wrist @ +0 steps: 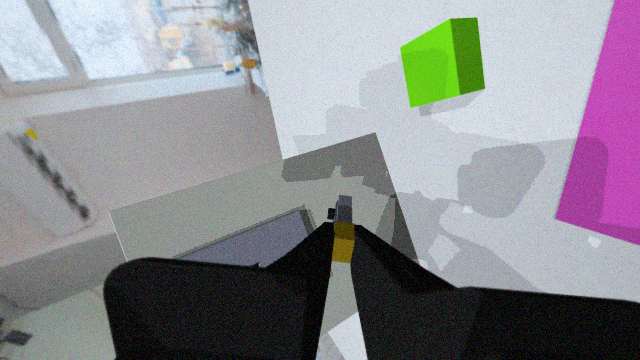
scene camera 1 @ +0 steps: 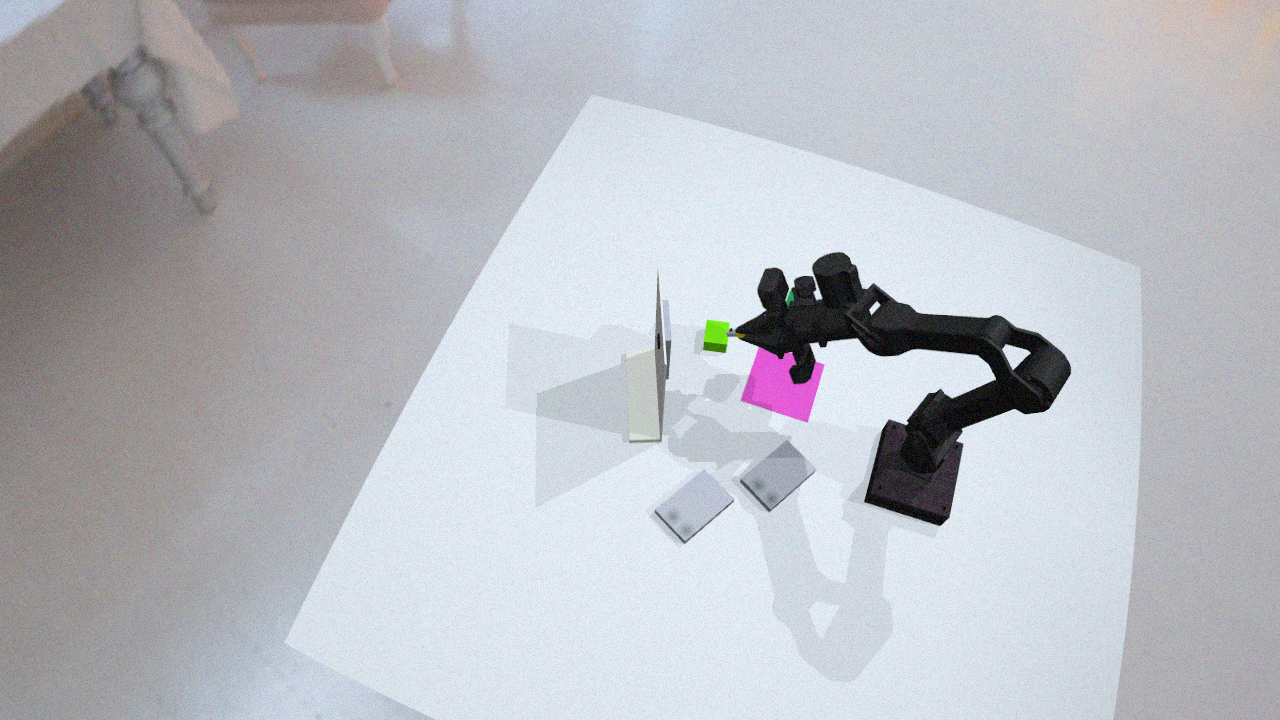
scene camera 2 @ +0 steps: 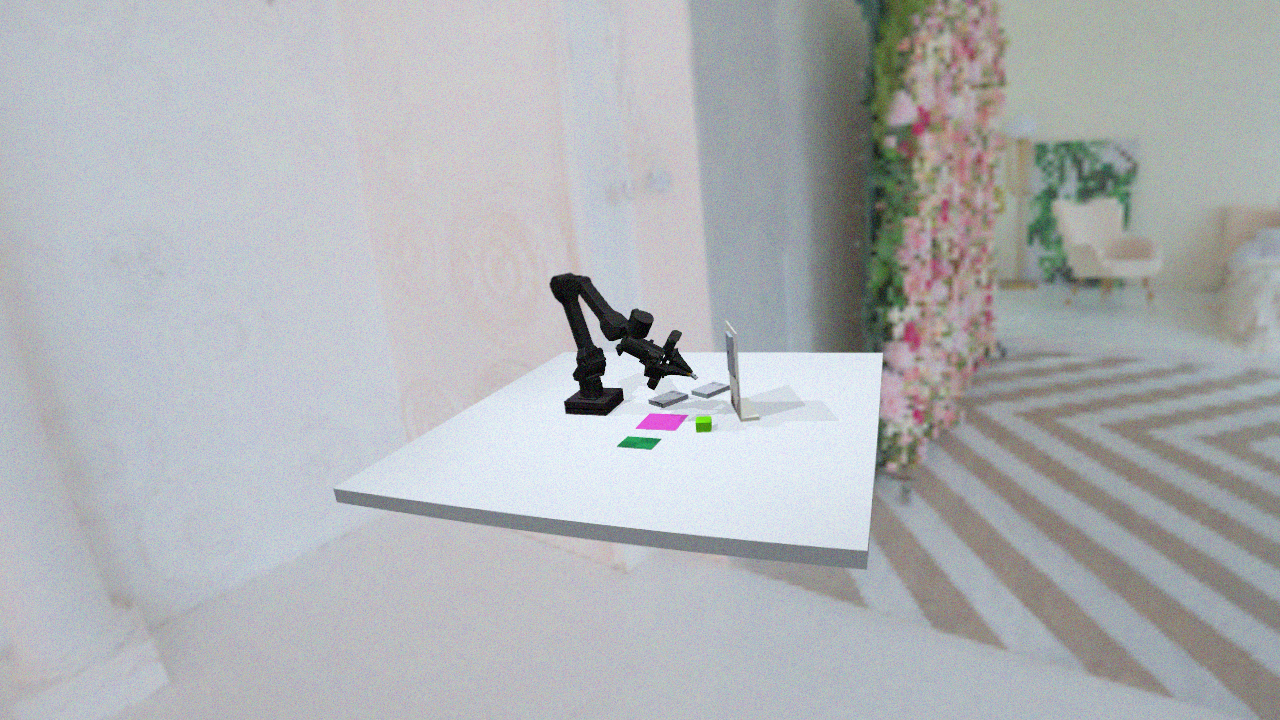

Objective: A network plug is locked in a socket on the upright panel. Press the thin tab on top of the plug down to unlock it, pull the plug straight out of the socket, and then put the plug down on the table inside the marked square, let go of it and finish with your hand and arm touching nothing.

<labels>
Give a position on a bright green cube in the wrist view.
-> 445,62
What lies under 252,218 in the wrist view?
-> A socket panel.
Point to a magenta square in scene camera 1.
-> At 769,385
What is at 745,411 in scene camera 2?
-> A socket panel.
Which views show my gripper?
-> The wrist view, scene camera 1 and scene camera 2: all of them.
</labels>
